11 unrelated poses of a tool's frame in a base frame.
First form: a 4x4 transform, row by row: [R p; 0 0 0 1], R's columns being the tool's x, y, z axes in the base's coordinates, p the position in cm. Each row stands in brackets.
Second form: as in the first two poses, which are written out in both.
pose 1, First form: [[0.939, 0.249, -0.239, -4.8], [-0.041, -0.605, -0.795, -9.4], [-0.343, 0.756, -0.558, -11.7], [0, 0, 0, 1]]
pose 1, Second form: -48, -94, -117, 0.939, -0.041, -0.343, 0.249, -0.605, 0.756
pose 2, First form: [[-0.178, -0.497, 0.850, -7.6], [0.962, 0.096, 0.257, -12.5], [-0.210, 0.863, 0.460, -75.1], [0, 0, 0, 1]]
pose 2, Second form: -76, -125, -751, -0.178, 0.962, -0.210, -0.497, 0.096, 0.863
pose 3, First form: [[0.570, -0.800, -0.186, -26.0], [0.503, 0.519, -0.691, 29.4], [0.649, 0.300, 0.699, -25.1], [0, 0, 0, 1]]
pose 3, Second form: -260, 294, -251, 0.570, 0.503, 0.649, -0.800, 0.519, 0.300
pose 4, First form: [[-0.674, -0.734, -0.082, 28.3], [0.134, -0.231, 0.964, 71.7], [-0.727, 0.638, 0.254, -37.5], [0, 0, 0, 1]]
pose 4, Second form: 283, 717, -375, -0.674, 0.134, -0.727, -0.734, -0.231, 0.638
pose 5, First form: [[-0.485, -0.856, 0.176, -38.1], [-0.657, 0.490, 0.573, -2.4], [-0.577, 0.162, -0.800, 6.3], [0, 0, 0, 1]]
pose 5, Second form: -381, -24, 63, -0.485, -0.657, -0.577, -0.856, 0.490, 0.162
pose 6, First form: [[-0.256, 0.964, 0.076, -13.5], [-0.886, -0.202, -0.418, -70.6], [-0.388, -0.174, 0.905, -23.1], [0, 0, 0, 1]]
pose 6, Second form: -135, -706, -231, -0.256, -0.886, -0.388, 0.964, -0.202, -0.174
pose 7, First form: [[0.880, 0.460, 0.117, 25.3], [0.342, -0.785, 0.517, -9.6], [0.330, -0.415, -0.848, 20.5], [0, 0, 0, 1]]
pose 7, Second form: 253, -96, 205, 0.880, 0.342, 0.330, 0.460, -0.785, -0.415
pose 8, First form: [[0.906, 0.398, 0.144, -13.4], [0.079, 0.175, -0.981, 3.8], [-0.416, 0.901, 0.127, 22.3], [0, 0, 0, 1]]
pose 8, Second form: -134, 38, 223, 0.906, 0.079, -0.416, 0.398, 0.175, 0.901
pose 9, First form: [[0.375, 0.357, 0.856, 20.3], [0.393, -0.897, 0.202, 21.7], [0.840, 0.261, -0.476, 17.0], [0, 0, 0, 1]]
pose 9, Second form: 203, 217, 170, 0.375, 0.393, 0.840, 0.357, -0.897, 0.261
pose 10, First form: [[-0.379, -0.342, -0.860, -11.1], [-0.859, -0.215, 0.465, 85.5], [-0.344, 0.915, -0.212, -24.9], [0, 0, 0, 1]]
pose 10, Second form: -111, 855, -249, -0.379, -0.859, -0.344, -0.342, -0.215, 0.915
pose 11, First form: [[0.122, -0.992, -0.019, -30.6], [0.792, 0.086, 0.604, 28.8], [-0.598, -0.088, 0.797, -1.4], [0, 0, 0, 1]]
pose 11, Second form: -306, 288, -14, 0.122, 0.792, -0.598, -0.992, 0.086, -0.088
